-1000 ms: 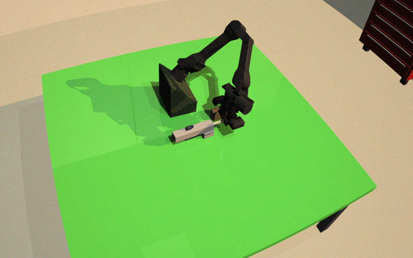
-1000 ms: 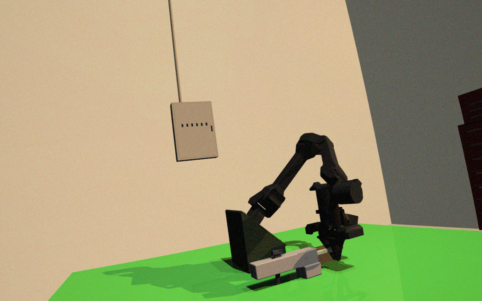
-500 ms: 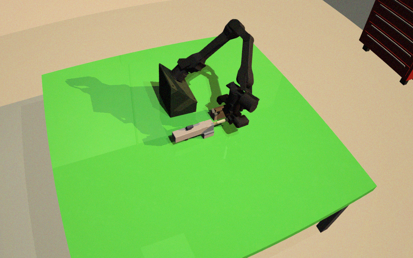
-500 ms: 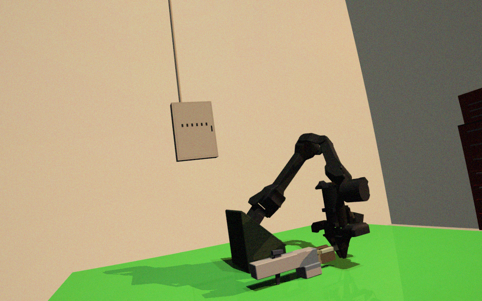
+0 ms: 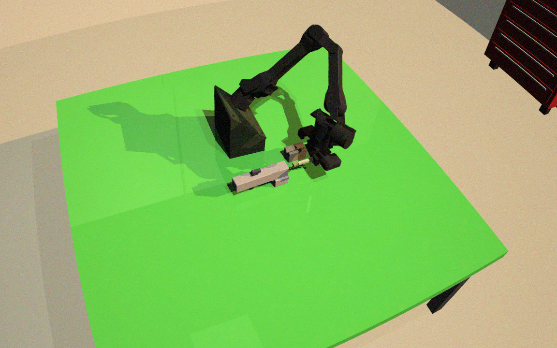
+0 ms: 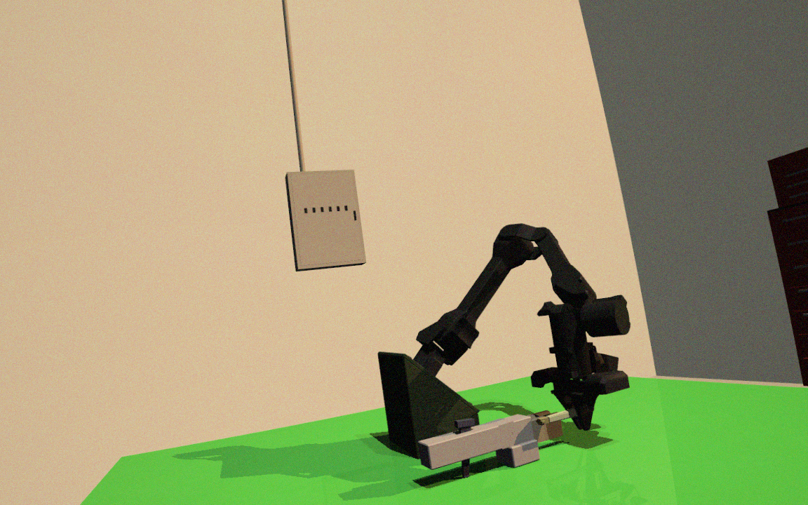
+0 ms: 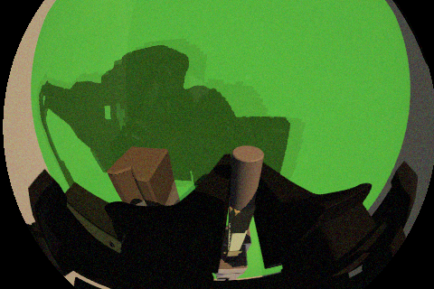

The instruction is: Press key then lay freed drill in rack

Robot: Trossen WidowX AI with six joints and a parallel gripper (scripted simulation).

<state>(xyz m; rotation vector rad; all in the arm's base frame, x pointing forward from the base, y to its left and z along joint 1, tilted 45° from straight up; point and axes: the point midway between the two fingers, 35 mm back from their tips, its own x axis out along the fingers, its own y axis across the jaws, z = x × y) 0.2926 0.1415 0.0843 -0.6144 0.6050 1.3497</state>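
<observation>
My gripper tip is now 4 cm to the left of the drill and 3 cm below it. Round my gripper tip: grey block (20 cm to the right, 2 cm above, 1 cm behind); dark key (23 cm to the right, 4 cm above, 1 cm behind); brown rack (8 cm behind, 3 cm to the right).
</observation>
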